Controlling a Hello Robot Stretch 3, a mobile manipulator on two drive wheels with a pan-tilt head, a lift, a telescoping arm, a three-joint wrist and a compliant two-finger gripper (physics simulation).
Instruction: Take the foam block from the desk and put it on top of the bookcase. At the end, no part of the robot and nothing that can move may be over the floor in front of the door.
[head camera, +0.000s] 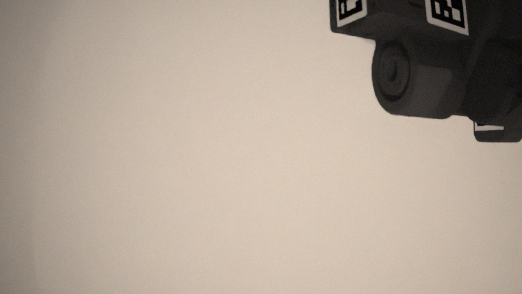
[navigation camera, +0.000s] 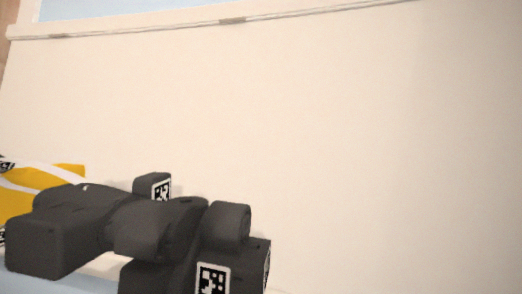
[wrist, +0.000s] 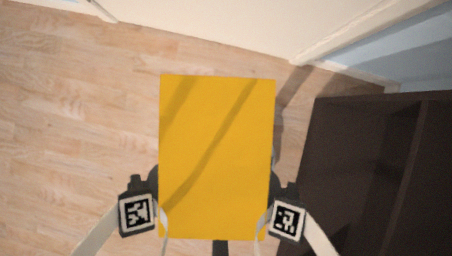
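Places are measured from the robot's base along level axes (x back, y left, z down), in metres.
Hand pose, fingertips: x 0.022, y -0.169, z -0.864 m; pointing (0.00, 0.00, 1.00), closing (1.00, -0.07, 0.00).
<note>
After its pixels a point has its place.
The yellow foam block (wrist: 215, 145) (navigation camera: 12, 202) @[y -0.179, x 0.025, z -0.918 m] is held between the fingers of my gripper (wrist: 214, 184) @[y -0.169, x 0.022, z -0.864 m], which is shut on it. A finger pad touches each side of the block in the wrist view. The block is in the air, and floor shows below and around it. The dark brown bookcase (wrist: 410, 150) is at the right of the wrist view, apart from the block in the picture; part of it is cut off. A cream panel that looks like the door (wrist: 225, 25) (navigation camera: 325, 125) @[y -0.509, x -0.129, z -1.324 m] is beyond the block. The desk does not show.
Wooden floor (wrist: 75, 150) lies below the block and meets the cream panel. A blue wall (wrist: 425, 55) is behind the bookcase, with a cream frame (wrist: 325, 47) beside it. A cream surface (head camera: 200, 150) @[y -0.501, x -0.043, z -1.262 m] fills much of the head view. My dark wrist (head camera: 420, 85) @[y -0.173, x 0.014, z -1.204 m] (navigation camera: 140, 225) @[y -0.145, x 0.009, z -1.134 m] hides part of both upper views.
</note>
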